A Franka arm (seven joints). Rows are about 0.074 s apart.
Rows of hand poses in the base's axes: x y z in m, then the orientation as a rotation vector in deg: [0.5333 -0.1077 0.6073 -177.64 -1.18 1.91]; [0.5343 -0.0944 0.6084 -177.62 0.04 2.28]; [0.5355 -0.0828 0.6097 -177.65 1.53 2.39]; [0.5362 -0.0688 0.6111 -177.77 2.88 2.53]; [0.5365 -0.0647 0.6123 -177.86 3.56 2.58]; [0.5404 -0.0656 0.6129 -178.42 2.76 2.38]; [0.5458 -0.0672 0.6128 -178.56 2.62 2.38]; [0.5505 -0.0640 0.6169 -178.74 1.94 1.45]
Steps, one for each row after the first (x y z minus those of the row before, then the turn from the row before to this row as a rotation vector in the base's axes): [0.0010 0.0133 0.0011 0.01 0.25 -0.78]; [0.0012 0.0116 0.0013 -0.05 0.09 -0.96]; [0.0007 0.0140 0.0014 -0.15 0.11 -0.87]; [0.0003 0.0041 0.0012 -0.11 0.04 -0.43]; [0.0039 -0.0009 0.0006 -0.54 -0.13 0.53]; [0.0054 -0.0016 -0.0001 -0.14 0.00 0.09]; [0.0047 0.0032 0.0041 -0.16 -0.60 0.43]
